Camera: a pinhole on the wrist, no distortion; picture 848 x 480 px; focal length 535.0 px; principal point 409.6 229.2 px. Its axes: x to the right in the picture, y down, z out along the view. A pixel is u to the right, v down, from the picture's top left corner.
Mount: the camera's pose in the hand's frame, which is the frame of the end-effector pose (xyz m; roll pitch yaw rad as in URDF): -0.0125 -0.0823 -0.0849 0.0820 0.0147 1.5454
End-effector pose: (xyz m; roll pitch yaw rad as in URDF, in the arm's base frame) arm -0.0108 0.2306 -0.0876 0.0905 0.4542 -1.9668
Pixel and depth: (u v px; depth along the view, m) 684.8 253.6 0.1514
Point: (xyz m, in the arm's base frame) -0.0277 0.2116 -0.0271
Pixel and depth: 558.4 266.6 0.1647
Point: -0.0585 0.2234 -0.0152
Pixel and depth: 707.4 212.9 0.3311
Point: 0.0138 0.0727 0.1242
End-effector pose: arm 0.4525 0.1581 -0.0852 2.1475 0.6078 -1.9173
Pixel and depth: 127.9 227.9 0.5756
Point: 0.3633 0.5210 -0.5823
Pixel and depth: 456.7 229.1 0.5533
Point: 0.1430 0.4076 -0.3316
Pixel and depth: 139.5 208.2 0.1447
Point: 0.5145 0.2310 -0.2196
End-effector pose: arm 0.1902 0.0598 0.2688 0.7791 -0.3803 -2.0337
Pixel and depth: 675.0 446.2 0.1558
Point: 0.1763 0.1513 0.2945
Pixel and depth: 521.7 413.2 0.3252
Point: 0.0981 0.2758 0.3921
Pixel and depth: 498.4 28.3 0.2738
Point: 0.0245 0.0669 0.4056
